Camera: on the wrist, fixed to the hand. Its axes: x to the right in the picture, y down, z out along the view.
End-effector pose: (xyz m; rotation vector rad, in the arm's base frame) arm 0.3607 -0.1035 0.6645 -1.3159 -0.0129 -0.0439
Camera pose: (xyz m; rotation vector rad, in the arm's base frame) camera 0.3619 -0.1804 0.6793 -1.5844 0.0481 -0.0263
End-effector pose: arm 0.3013 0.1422 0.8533 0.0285 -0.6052 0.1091
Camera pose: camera 0.3480 0.1133 0.7974 -0.2474 -0.5885 0.0707
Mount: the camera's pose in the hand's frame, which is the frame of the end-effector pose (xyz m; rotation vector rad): 0.0036 -0.0336 -0.0707 -0.2696 0.0281 0.0450
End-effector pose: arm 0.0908 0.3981 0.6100 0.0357 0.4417 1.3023
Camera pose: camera 0.0988 0.3766 0.5351 -0.1995 0.2875 1.3986
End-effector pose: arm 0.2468 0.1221 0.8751 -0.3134 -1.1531 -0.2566
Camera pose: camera 0.2964 0.0645 0.8559 -0.5707 -1.0831 -0.3768
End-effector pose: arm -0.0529 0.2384 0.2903 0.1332 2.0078 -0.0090
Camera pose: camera -0.1215 0.2100 0.3155 0.0058 2.0129 0.2925
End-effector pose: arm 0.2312 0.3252 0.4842 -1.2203 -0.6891 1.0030
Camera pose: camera 0.3026 0.2968 0.4996 -1.4872 -0.7962 0.9490
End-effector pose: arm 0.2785 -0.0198 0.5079 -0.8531 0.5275 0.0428
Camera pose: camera 0.2596 -0.0942 0.4920 -1.1060 0.5753 0.1458
